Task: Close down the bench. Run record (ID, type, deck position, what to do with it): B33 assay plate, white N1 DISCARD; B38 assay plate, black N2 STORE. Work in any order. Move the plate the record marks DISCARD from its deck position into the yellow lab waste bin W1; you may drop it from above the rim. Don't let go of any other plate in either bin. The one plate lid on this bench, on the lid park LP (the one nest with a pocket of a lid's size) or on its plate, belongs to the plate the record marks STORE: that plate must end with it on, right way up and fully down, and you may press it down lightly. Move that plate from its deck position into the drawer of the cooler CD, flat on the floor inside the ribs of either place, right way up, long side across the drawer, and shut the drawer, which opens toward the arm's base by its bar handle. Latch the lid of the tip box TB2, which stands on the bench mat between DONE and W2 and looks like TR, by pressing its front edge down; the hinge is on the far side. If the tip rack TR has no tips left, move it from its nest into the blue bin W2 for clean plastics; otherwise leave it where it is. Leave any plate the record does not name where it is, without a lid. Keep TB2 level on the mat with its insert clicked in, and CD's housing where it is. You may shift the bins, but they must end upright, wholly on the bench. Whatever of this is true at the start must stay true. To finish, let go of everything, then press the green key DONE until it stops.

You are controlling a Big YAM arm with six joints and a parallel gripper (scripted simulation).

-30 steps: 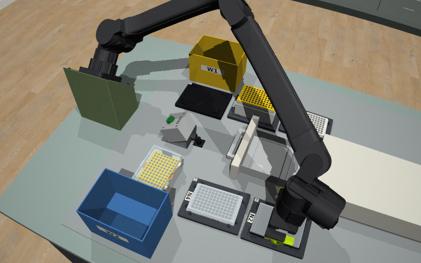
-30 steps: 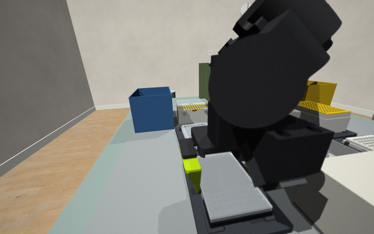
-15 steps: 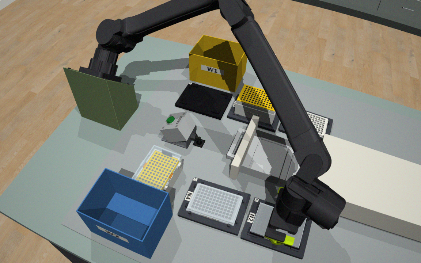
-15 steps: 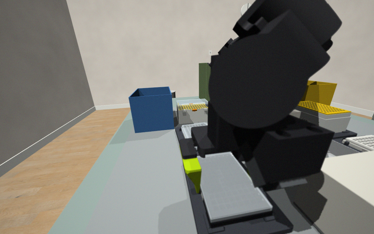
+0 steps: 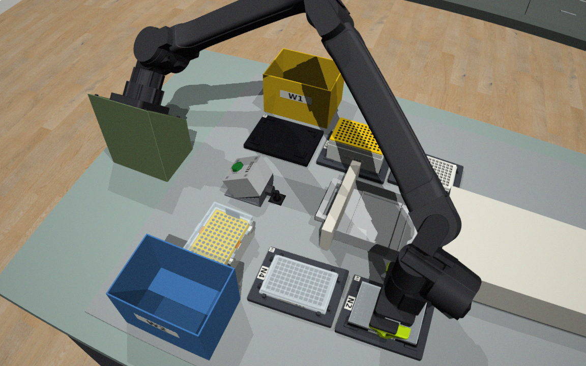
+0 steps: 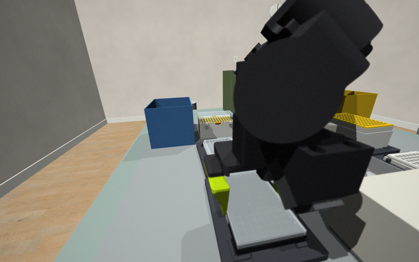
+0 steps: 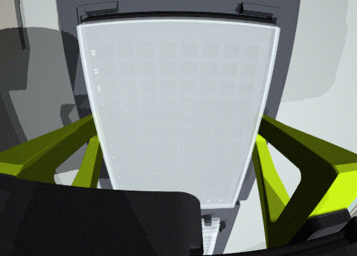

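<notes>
My gripper is now right at the black plate. Round my hand: nest N2: 20 mm below; plate lid: right at my hand; clear plate: 180 mm behind.
</notes>
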